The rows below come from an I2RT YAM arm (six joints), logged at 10 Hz.
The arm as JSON. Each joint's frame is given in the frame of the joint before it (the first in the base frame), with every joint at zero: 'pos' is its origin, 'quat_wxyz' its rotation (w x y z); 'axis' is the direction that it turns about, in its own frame. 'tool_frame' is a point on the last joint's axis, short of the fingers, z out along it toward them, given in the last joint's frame.
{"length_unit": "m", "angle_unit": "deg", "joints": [
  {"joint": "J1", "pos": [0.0, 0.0, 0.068], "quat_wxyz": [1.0, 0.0, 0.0, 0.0], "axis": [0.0, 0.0, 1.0]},
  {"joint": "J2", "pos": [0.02, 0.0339, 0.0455], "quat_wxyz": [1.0, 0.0, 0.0, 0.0], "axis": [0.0, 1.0, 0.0]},
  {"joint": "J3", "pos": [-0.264, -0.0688, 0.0], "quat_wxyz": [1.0, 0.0, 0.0, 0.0], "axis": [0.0, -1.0, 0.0]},
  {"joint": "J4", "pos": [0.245, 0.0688, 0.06], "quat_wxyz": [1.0, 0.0, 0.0, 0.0], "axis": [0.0, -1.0, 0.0]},
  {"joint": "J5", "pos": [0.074, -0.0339, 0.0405], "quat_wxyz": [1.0, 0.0, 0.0, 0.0], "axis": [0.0, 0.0, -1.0]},
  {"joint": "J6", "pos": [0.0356, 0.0, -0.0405], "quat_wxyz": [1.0, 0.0, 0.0, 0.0], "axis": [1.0, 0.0, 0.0]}
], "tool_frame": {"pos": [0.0, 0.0, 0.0], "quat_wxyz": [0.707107, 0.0, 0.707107, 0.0]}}
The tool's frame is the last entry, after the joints.
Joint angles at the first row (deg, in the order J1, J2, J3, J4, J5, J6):
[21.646, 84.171, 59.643, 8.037, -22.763, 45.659]
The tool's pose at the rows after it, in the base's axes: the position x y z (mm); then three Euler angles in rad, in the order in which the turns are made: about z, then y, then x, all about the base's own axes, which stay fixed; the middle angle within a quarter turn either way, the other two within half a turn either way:
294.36, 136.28, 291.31, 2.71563, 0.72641, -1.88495
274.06, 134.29, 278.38, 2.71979, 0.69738, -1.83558
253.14, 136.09, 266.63, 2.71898, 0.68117, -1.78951
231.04, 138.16, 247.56, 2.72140, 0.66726, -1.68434
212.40, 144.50, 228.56, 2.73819, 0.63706, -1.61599
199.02, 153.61, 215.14, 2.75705, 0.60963, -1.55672
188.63, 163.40, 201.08, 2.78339, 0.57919, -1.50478
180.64, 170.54, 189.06, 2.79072, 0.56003, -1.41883
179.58, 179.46, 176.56, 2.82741, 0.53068, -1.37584
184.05, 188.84, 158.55, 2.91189, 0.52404, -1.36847
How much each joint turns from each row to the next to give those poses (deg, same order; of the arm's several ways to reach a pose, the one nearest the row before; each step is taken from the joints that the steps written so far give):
[0.643, -4.009, -5.924, 3.765, -1.187, 1.704]
[0.967, -3.648, -6.674, 4.856, -1.273, 3.056]
[2.050, -3.429, -6.147, 4.845, 0.616, 2.908]
[2.532, -2.247, -8.409, 11.270, 0.956, 6.318]
[3.385, 0.068, -6.425, 9.821, 1.418, 4.850]
[3.635, 2.006, -3.977, 8.935, 2.025, 4.178]
[3.461, 4.184, -3.006, 9.822, 1.798, 3.930]
[2.709, 6.096, -2.496, 12.941, 1.966, 4.132]
[1.720, 7.520, -0.226, 10.077, 0.315, 3.780]
[0.914, 9.018, 1.096, 8.310, 0.577, 5.003]

